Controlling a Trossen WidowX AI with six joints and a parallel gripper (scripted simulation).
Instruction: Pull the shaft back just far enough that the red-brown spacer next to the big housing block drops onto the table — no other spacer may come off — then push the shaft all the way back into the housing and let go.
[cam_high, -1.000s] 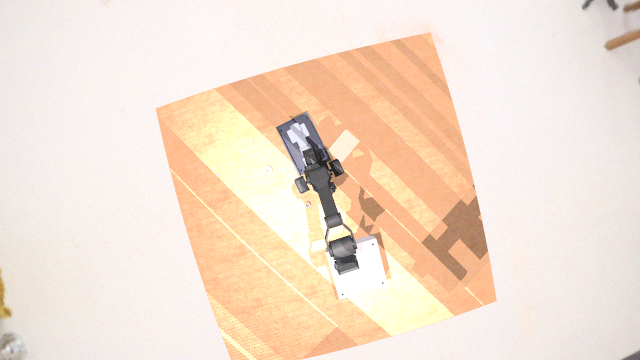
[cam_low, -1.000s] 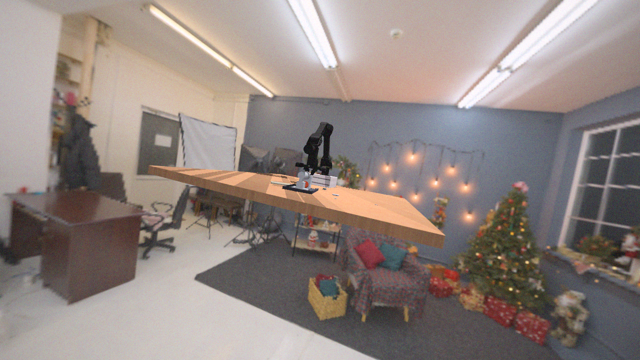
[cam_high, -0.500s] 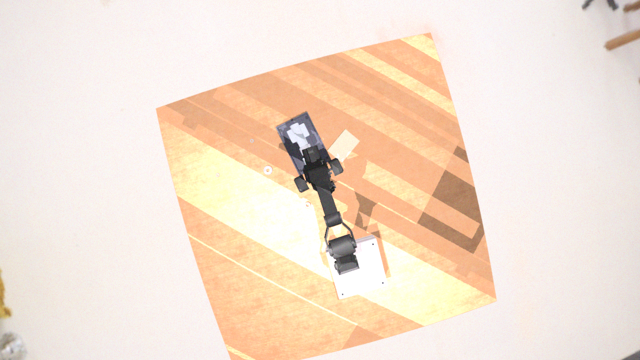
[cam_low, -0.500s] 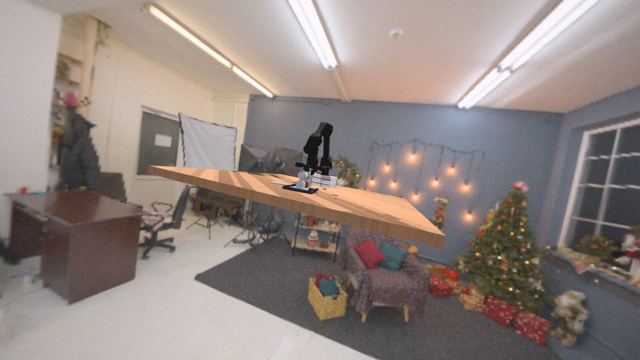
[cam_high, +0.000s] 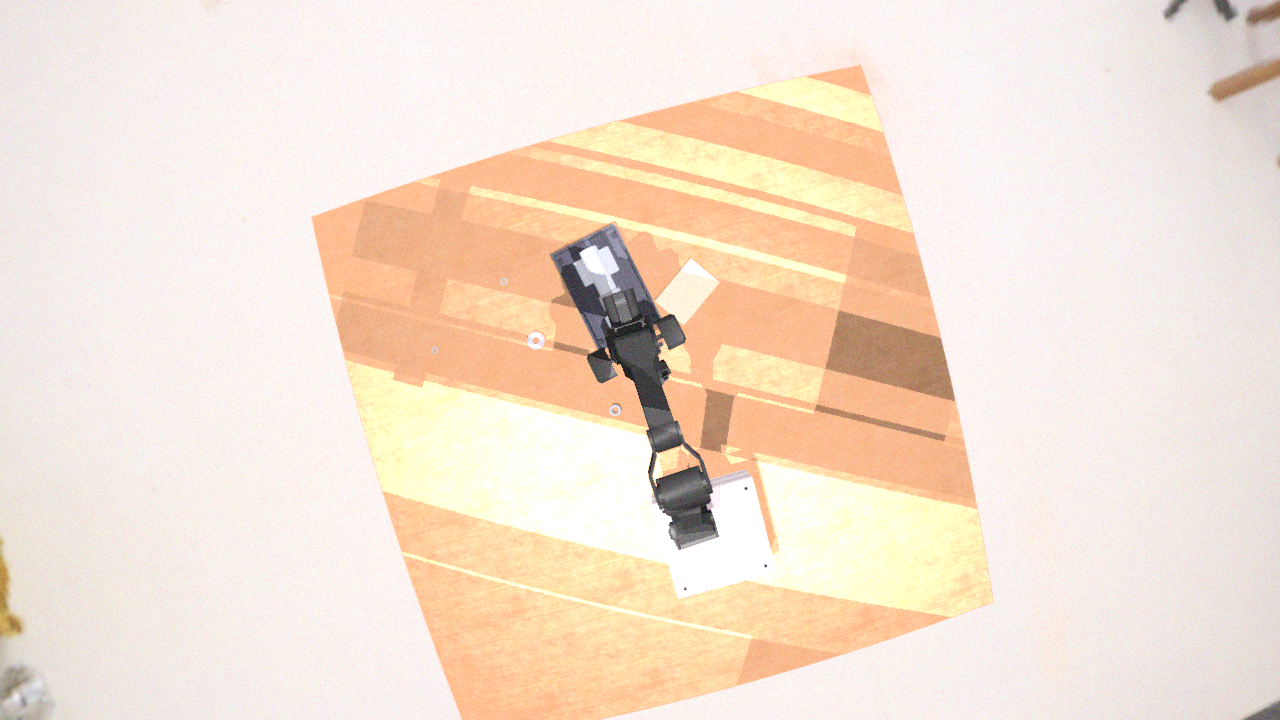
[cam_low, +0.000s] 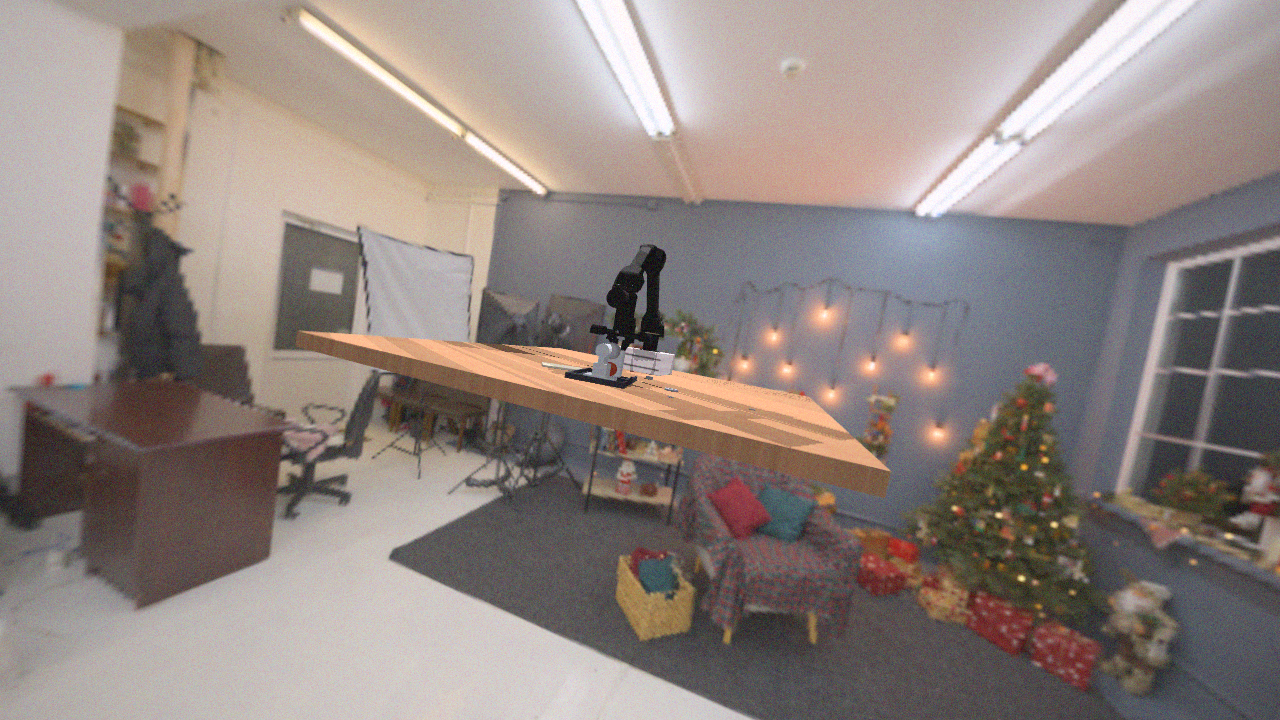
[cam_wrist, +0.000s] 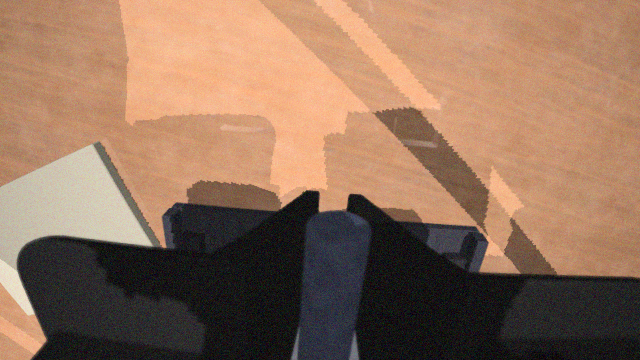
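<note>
My gripper tip is 10 cm short of the red-brown spacer, 2 cm above it and 1 cm to the right of it. From my gripper tip the other things lie so: cream flat block: 14 cm to the right, 8 cm ahead, 4 cm below; then dark grey shaft: 8 cm ahead, 3 cm above, 1 cm to the left.
</note>
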